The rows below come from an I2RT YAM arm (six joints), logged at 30 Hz.
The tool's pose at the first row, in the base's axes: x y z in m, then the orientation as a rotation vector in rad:
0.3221, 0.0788, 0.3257, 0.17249, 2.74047, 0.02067
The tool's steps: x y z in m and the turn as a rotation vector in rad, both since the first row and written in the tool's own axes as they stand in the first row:
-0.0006, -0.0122, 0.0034, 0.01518, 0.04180, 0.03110
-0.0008, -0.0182, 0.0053, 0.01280, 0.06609, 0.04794
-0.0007, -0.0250, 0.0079, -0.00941, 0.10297, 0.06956
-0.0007, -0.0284, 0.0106, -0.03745, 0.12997, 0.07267
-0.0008, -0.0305, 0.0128, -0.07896, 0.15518, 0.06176
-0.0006, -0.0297, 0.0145, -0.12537, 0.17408, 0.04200
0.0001, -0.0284, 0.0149, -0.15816, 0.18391, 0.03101
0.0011, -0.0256, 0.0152, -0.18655, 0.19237, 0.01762
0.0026, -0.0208, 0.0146, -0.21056, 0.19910, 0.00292
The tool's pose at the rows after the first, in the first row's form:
0.3225, 0.0666, 0.3223, 0.22130, 2.78011, 0.01217
0.3227, 0.0606, 0.3204, 0.24524, 2.80240, 0.02241
0.3228, 0.0538, 0.3177, 0.27120, 2.83525, 0.06326
0.3235, 0.0504, 0.3151, 0.26905, 2.85958, 0.10671
0.3242, 0.0483, 0.3130, 0.24278, 2.88189, 0.16566
0.3247, 0.0491, 0.3114, 0.20172, 2.89699, 0.22877
0.3244, 0.0505, 0.3108, 0.17659, 2.90282, 0.27392
0.3239, 0.0534, 0.3103, 0.14915, 2.90754, 0.31199
0.3229, 0.0583, 0.3104, 0.12098, 2.91088, 0.34320

